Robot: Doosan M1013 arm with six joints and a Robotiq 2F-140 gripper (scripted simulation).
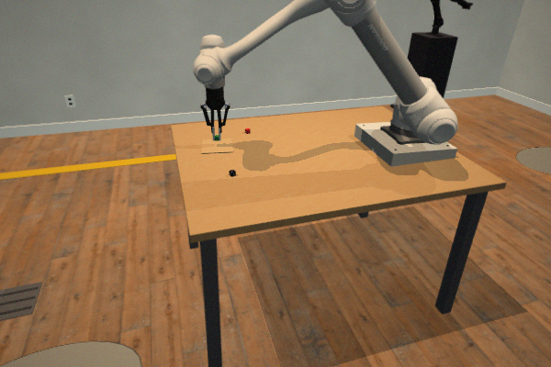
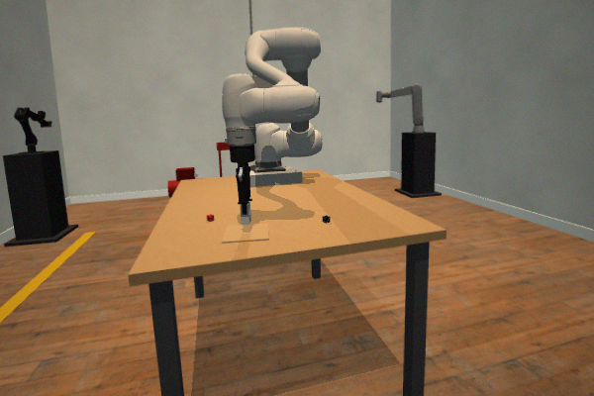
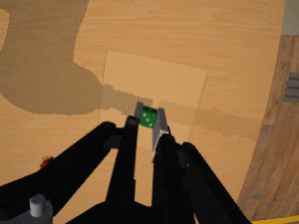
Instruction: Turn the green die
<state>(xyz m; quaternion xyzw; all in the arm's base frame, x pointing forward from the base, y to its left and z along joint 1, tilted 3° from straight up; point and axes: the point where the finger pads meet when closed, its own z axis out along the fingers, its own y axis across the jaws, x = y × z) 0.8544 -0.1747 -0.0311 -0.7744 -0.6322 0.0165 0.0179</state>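
My hand is 70 mm above the tan mat. The rest, counted from my hand: black die 30 mm behind, 270 mm to the left, 60 mm below; green die 20 mm below; red die 160 mm behind, 120 mm to the right, 60 mm below.
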